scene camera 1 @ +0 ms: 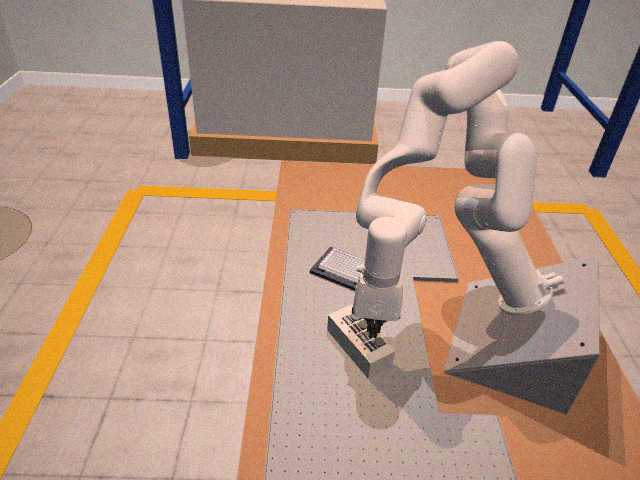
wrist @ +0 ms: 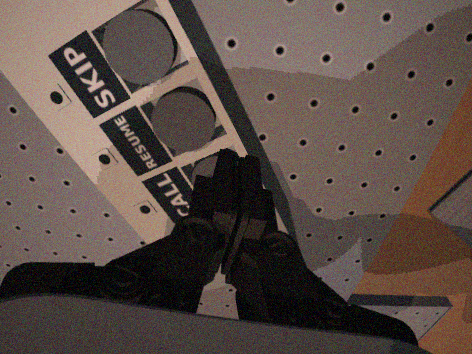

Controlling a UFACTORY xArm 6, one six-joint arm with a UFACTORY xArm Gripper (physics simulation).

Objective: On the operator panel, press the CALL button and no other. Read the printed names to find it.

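Pixels of known places: gripper, between the fingertips: (scene camera 1: 373,333) (wrist: 230,181); arm's base, origin of its link: (scene camera 1: 525,297).
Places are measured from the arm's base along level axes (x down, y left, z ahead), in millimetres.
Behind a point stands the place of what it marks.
The operator panel (scene camera 1: 345,343) @(z 413, x 65, y 153 mm) (wrist: 122,182) @(z 399, x 38, y 150 mm) is a pale box lying on the perforated plate. In the wrist view, the round grey CALL button (wrist: 204,168) @(z 365, x 37, y 134 mm) sits beside its black CALL label (wrist: 167,192) @(z 379, x 38, y 151 mm) and is largely hidden behind the fingers. Further up the row are the RESUME button (wrist: 183,119) @(z 377, x 35, y 113 mm) and the SKIP button (wrist: 137,46) @(z 396, x 35, y 91 mm), each beside its printed name. My gripper (scene camera 1: 373,335) @(z 354, x 37, y 137 mm) (wrist: 230,181) @(z 354, x 37, y 137 mm) is shut and empty, with the fingertips over the CALL button's side of the panel. Whether they touch the button or it is pushed down cannot be told.
A dark-edged tray with a pale grid (scene camera 1: 337,262) @(z 459, x 66, y -130 mm) lies behind the panel, partly hidden by the arm. The perforated plate (scene camera 1: 310,423) @(z 466, x 91, y 352 mm) lies on an orange mat (scene camera 1: 253,413) @(z 586, x 104, y 338 mm). The arm's pedestal (scene camera 1: 558,330) @(z -28, x -47, y 144 mm) stands to the right. A large grey box (scene camera 1: 284,72) stands at the back.
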